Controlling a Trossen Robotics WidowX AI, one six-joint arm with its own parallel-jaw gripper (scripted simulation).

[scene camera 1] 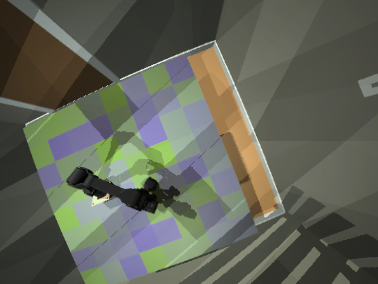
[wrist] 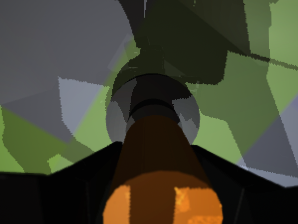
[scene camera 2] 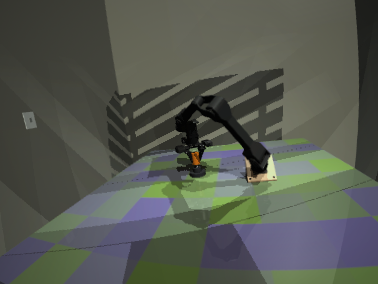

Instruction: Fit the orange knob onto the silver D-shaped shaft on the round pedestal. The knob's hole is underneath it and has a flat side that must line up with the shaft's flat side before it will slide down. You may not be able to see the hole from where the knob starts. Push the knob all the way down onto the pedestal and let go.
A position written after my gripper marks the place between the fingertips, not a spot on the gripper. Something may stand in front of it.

Note:
My gripper (wrist: 155, 150) holds an orange knob. Also in view: a round pedestal (wrist: 149, 94).

